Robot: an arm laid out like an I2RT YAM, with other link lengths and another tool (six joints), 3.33 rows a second.
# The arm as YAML. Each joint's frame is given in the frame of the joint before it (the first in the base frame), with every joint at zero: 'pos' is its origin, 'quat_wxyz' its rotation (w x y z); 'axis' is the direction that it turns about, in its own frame. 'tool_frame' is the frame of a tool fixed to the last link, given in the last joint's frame.
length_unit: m
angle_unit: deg
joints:
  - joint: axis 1
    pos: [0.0, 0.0, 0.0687]
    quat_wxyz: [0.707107, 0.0, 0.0, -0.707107]
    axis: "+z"
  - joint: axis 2
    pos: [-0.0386, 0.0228, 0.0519]
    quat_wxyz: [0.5, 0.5, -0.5, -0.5]
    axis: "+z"
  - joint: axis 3
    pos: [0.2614, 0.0, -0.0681]
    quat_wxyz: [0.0, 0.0, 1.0, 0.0]
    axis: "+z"
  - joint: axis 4
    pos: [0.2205, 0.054, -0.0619]
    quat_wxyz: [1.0, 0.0, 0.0, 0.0]
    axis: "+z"
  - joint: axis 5
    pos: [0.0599, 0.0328, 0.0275]
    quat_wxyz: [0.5, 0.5, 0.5, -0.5]
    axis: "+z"
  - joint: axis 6
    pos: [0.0, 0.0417, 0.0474]
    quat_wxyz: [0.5, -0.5, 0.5, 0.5]
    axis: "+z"
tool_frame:
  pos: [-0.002, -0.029, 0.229]
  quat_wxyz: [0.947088, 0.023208, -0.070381, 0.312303]
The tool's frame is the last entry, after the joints.
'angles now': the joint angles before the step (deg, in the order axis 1, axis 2, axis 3, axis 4, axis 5, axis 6). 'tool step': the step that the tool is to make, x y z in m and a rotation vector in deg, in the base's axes. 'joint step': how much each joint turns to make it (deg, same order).
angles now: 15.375 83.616 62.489 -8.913 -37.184 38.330
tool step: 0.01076 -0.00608 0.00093 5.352 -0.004 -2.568
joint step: -1.564 -0.123 -6.379 11.556 -1.492 6.416
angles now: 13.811 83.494 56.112 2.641 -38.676 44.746
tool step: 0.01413 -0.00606 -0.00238 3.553 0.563 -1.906
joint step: -1.415 2.002 -2.861 7.964 -0.962 4.503
